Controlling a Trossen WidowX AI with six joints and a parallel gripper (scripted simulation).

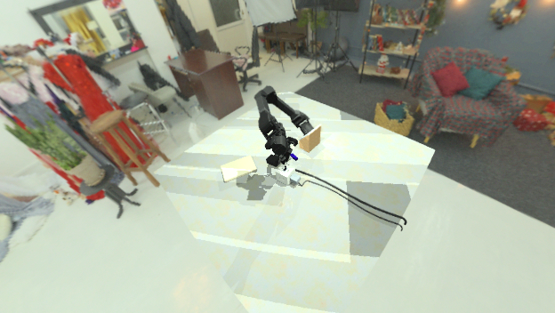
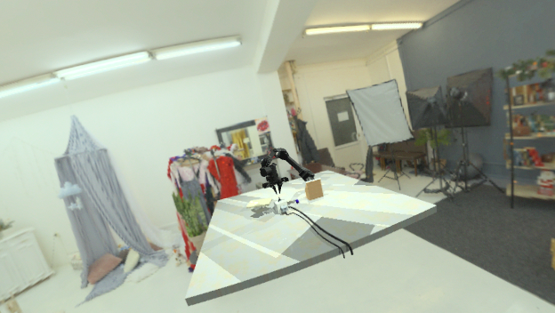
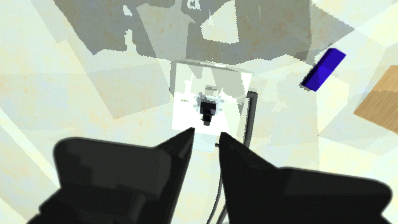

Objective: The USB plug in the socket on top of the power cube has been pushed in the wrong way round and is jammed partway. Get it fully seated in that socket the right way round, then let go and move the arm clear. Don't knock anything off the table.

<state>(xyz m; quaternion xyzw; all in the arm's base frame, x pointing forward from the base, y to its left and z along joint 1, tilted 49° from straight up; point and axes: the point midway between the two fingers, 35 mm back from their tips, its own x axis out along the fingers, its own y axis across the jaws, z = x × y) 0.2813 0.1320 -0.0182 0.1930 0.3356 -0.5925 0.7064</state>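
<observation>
The black USB plug lies 4 cm below my gripper tip. Also, from my gripper tip: blue object (14 cm behind, 13 cm below, 9 cm to the right); flat pale pad (26 cm to the right, 16 cm ahead, 12 cm below).
</observation>
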